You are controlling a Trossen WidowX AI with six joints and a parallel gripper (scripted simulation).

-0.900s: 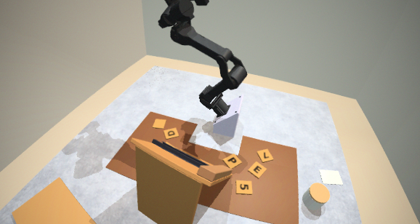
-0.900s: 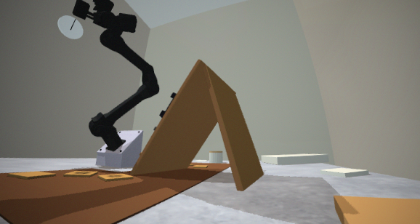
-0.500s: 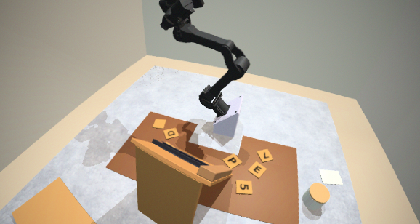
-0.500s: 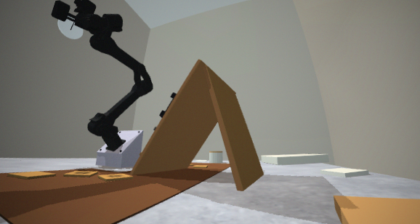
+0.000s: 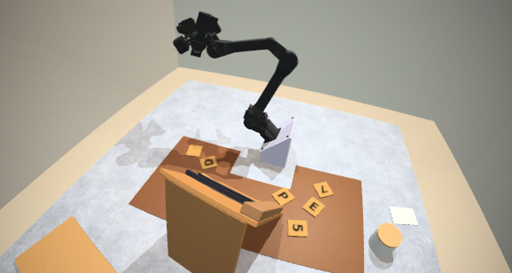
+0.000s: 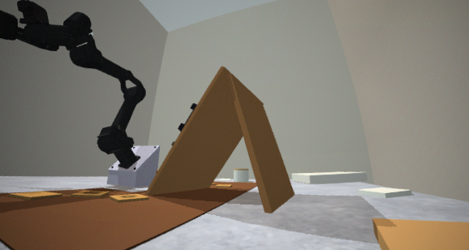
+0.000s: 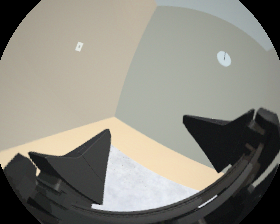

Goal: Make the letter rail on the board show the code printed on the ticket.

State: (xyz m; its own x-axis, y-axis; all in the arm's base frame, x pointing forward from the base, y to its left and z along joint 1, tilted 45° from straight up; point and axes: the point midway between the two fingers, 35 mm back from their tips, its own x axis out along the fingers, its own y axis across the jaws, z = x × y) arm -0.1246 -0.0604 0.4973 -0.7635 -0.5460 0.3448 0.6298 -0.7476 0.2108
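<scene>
Now: gripper tip 640 mm to the right of the letter tile, 400 mm above it and 310 mm short of it. From my gripper tip the other things lie so: white ticket 420 mm ahead, 370 mm to the left, 310 mm below; brown mat 440 mm to the left, 400 mm below, 310 mm ahead; orange slab 850 mm ahead, 400 mm below, 80 mm to the left.
</scene>
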